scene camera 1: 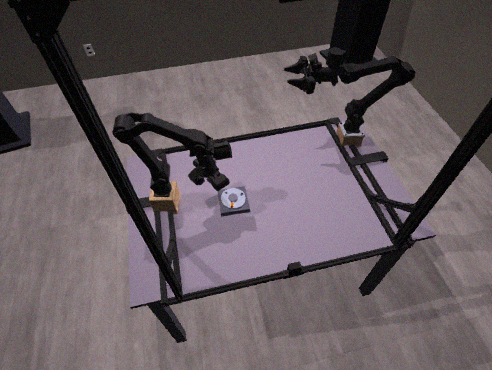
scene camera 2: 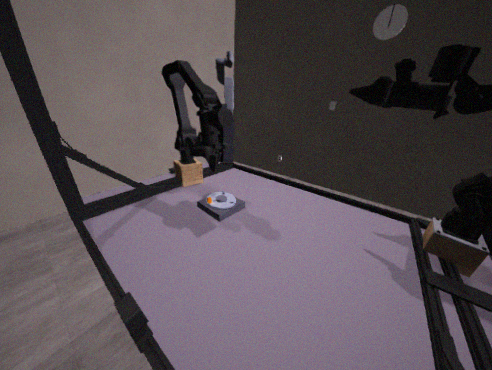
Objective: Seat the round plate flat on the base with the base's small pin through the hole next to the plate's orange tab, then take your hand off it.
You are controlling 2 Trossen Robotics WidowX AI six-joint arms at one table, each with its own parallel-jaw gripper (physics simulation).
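Frame: origin at the left arm's base, x ahead, y right, z down, level; centimetres.
Seen in the pictures: left gripper, fingertip midpoint: [scene camera 2: 213, 172]; right gripper, fingertip midpoint: [scene camera 1: 285, 75] [scene camera 2: 354, 92]; left arm's base, link origin: [scene camera 1: 162, 190] [scene camera 2: 187, 161]; right arm's base, link origin: [scene camera 1: 351, 128] [scene camera 2: 458, 232].
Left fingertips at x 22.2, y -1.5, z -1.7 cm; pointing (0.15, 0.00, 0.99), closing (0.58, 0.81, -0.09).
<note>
Offsets run from my left fingertips to a thing's top centre.
The round white plate {dy +1.0, dx +6.9, dz +6.4 cm} [scene camera 1: 224, 200] [scene camera 2: 224, 205] lies on the dark square base {dy +1.0, dx +6.8, dz +7.6 cm} [scene camera 1: 235, 212] [scene camera 2: 220, 214] and looks flat at this size. A grey hub shows in its middle. Its orange tab {dy +5.6, dx +6.5, dz +6.4 cm} [scene camera 1: 232, 204] [scene camera 2: 209, 200] points to the near side in scene camera 1 and to the left in scene camera 2. Small dark spots show on the plate; whether the pin is through the hole beside the tab is too small to tell. My left gripper [scene camera 1: 221, 186] [scene camera 2: 213, 167] is shut and empty, above and behind the base, apart from the plate. My right gripper [scene camera 1: 287, 75] [scene camera 2: 352, 92] is open and empty, raised far away.
The left arm stands on a wooden block [scene camera 1: 164, 202] [scene camera 2: 189, 174] at the left table edge. The right arm stands on another wooden block [scene camera 1: 351, 138] [scene camera 2: 452, 251]. Dark frame rails edge the table, and dark posts rise at its near corners in scene camera 1.
</note>
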